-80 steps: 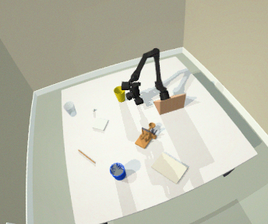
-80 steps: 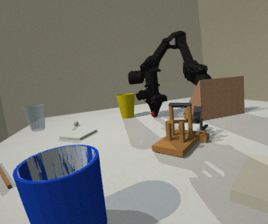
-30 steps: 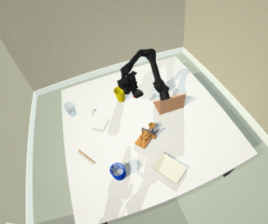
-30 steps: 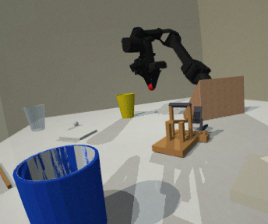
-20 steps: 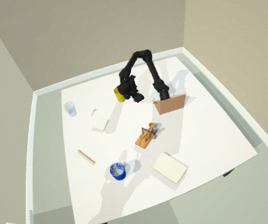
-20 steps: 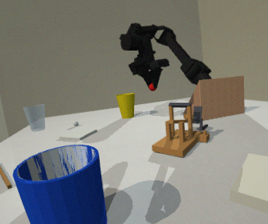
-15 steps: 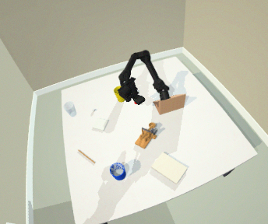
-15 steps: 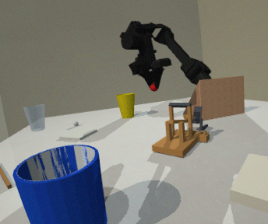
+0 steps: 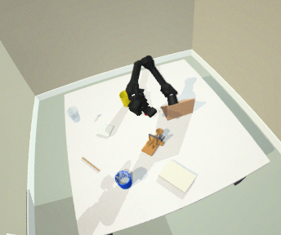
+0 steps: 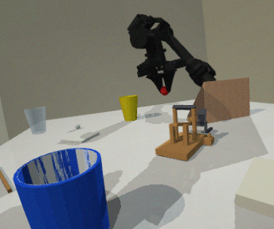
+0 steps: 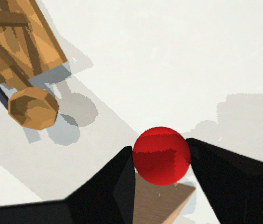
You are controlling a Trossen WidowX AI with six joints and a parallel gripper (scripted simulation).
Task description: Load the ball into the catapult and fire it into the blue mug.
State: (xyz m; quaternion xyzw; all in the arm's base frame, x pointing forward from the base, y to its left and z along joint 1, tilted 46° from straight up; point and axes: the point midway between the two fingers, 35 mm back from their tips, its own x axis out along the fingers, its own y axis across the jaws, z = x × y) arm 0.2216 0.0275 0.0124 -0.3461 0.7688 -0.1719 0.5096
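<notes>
My gripper tip is now 160 mm to the right of the wooden catapult and 80 mm above it. From my gripper tip the other things lie so: red ball: 10 mm above; white pad: 310 mm ahead, 90 mm to the right, 130 mm below; yellow cup: 80 mm ahead, 270 mm to the right, 100 mm below.
</notes>
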